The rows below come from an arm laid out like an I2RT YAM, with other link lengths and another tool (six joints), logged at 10 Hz.
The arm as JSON. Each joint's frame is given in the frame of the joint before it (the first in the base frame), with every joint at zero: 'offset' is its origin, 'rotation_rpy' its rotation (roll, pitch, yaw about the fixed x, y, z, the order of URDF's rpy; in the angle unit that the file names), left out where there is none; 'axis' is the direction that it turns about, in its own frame. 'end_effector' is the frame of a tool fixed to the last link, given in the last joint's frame.
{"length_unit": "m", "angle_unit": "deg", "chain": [
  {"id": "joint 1", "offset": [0.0, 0.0, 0.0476], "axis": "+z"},
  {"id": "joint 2", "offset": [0.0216, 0.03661, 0.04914], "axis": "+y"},
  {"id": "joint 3", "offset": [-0.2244, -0.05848, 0.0], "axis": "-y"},
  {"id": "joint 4", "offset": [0.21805, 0.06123, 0.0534], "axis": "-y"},
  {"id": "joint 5", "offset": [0.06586, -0.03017, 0.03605], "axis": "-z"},
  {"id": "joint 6", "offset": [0.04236, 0.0, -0.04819], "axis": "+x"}
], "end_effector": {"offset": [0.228, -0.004, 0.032], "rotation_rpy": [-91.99, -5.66, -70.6]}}
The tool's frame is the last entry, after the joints.
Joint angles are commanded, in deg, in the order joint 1, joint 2, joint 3, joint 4, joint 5, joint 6. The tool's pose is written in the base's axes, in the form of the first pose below.
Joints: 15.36 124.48 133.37 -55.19 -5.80 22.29
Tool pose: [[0.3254 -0.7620 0.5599 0.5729], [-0.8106 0.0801 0.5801 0.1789], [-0.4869 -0.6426 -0.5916 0.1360], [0 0 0 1]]
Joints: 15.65 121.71 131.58 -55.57 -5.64 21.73
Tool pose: [[0.3400 -0.7541 0.5619 0.5643], [-0.8099 0.0690 0.5826 0.1791], [-0.4780 -0.6532 -0.5872 0.1481], [0 0 0 1]]
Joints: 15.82 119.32 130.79 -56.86 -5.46 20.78
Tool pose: [[0.3551 -0.7479 0.5608 0.5550], [-0.8109 0.0520 0.5829 0.1779], [-0.4652 -0.6617 -0.5880 0.1601], [0 0 0 1]]
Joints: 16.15 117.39 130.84 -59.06 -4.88 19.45
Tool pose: [[0.3696 -0.7453 0.5548 0.5443], [-0.8158 0.0255 0.5777 0.1762], [-0.4447 -0.6662 -0.5987 0.1699], [0 0 0 1]]
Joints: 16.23 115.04 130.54 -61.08 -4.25 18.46
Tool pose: [[0.3778 -0.7405 0.5558 0.5335], [-0.8217 0.0086 0.5699 0.1713], [-0.4268 -0.6720 -0.6052 0.1813], [0 0 0 1]]
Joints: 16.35 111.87 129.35 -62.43 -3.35 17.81
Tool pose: [[0.3840 -0.7292 0.5664 0.5220], [-0.8283 -0.0010 0.5602 0.1650], [-0.4080 -0.6843 -0.6044 0.1958], [0 0 0 1]]
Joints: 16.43 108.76 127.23 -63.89 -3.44 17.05
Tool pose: [[0.3919 -0.7324 0.5568 0.5070], [-0.8277 -0.0165 0.5609 0.1623], [-0.4016 -0.6807 -0.6127 0.2014], [0 0 0 1]]
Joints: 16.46 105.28 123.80 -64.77 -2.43 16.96
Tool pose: [[0.3791 -0.7393 0.5565 0.4925], [-0.8387 -0.0203 0.5442 0.1533], [-0.3910 -0.6731 -0.6278 0.2020], [0 0 0 1]]
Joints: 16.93 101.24 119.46 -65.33 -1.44 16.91
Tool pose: [[0.3725 -0.7464 0.5514 0.4751], [-0.8463 -0.0294 0.5318 0.1476], [-0.3808 -0.6648 -0.6427 0.2010], [0 0 0 1]]
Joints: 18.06 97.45 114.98 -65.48 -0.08 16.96
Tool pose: [[0.3717 -0.7522 0.5440 0.4580], [-0.8529 -0.0453 0.5201 0.1456], [-0.3666 -0.6574 -0.6584 0.1978], [0 0 0 1]]
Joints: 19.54 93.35 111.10 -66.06 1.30 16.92
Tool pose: [[0.3805 -0.7517 0.5387 0.4391], [-0.8560 -0.0658 0.5128 0.1452], [-0.3500 -0.6563 -0.6685 0.1988], [0 0 0 1]]
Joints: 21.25 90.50 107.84 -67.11 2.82 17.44
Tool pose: [[0.3789 -0.7634 0.5232 0.4215], [-0.8614 -0.0843 0.5008 0.1451], [-0.3382 -0.6405 -0.6895 0.1923], [0 0 0 1]]
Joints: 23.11 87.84 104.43 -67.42 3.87 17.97
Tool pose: [[0.3861 -0.7707 0.5070 0.4058], [-0.8610 -0.1039 0.4979 0.1485], [-0.3310 -0.6287 -0.7037 0.1857], [0 0 0 1]]
